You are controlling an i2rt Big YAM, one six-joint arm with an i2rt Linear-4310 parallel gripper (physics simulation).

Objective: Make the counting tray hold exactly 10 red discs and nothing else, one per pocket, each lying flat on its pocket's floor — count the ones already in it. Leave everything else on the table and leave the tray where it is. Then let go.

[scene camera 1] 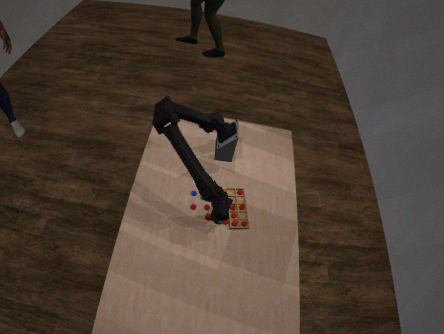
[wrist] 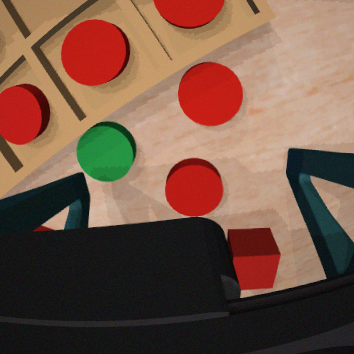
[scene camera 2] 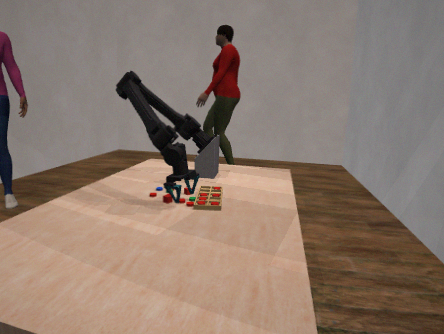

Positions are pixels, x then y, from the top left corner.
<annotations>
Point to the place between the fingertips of my gripper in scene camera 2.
184, 198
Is my gripper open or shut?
Open.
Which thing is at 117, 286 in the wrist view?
My gripper.
</annotations>
